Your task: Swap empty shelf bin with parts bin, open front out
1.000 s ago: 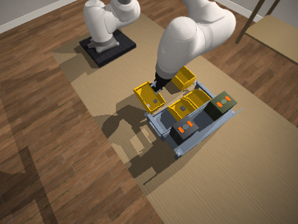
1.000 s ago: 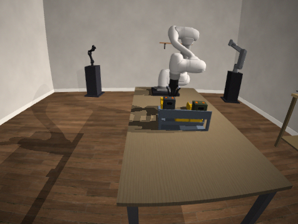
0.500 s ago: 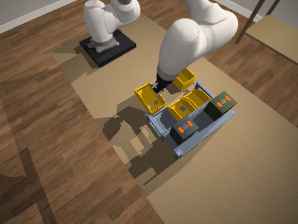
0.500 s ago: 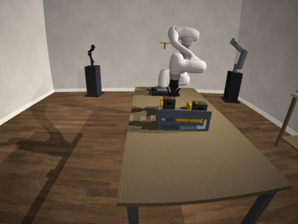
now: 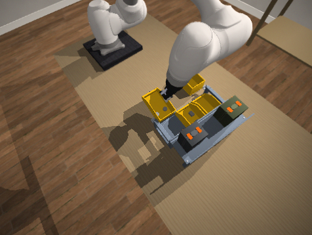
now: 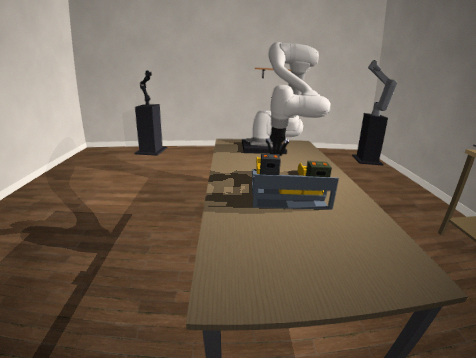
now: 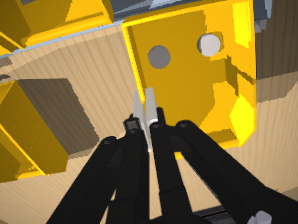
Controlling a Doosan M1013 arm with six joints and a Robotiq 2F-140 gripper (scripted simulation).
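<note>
The shelf lip lies 110 mm below my hand, 70 mm to the left of it and 50 mm ahead of it. Round my hand: dark grey box (240 mm ahead, 40 mm above, 30 mm to the right); then green box (230 mm ahead, 200 mm to the left, 30 mm above).
</note>
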